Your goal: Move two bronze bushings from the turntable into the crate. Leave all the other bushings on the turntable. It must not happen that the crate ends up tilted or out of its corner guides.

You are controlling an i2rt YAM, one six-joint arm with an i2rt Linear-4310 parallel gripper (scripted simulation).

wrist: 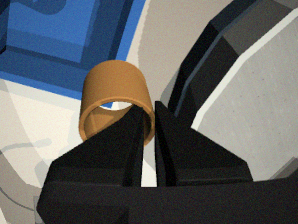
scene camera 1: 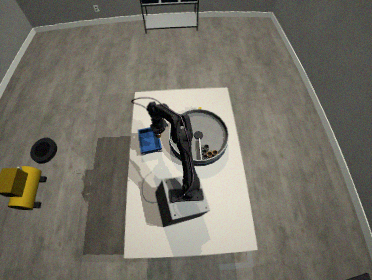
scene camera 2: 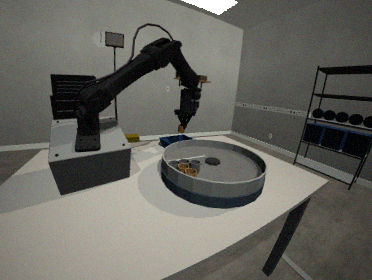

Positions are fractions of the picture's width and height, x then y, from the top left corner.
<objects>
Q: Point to a turntable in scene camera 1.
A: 0.57, 0.47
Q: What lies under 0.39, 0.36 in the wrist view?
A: A bronze bushing.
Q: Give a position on a blue crate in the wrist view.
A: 0.18, 0.24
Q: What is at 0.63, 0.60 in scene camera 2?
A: A turntable.
</objects>
